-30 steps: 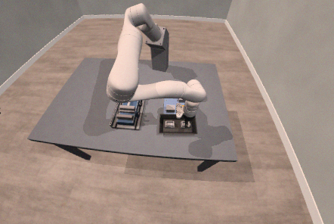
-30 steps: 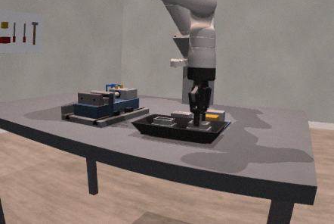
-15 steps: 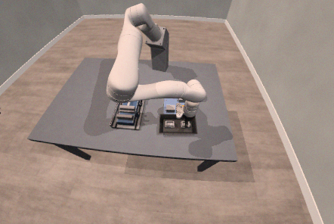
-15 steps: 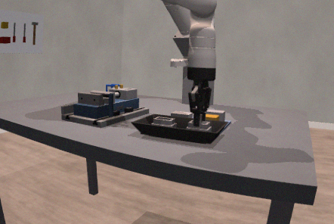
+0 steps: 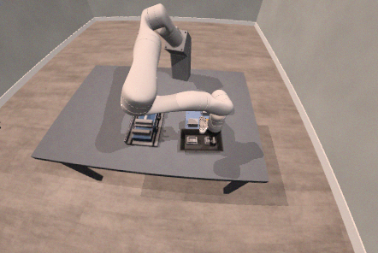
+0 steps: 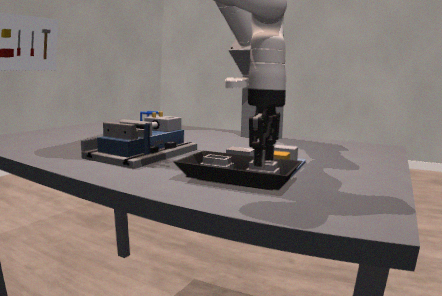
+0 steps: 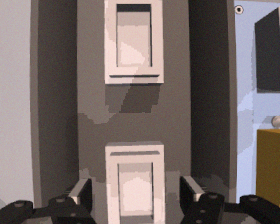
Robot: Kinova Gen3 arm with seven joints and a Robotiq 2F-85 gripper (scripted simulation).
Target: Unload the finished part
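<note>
The orange block lies 120 mm behind my hand, 40 mm to the right of it and 30 mm below it. Also, from my hand: blue pallet 150 mm behind, 90 mm to the right, 50 mm below; white screw rod 410 mm to the right, 40 mm behind, 20 mm above; vise 400 mm to the right, 30 mm behind, 10 mm below.
</note>
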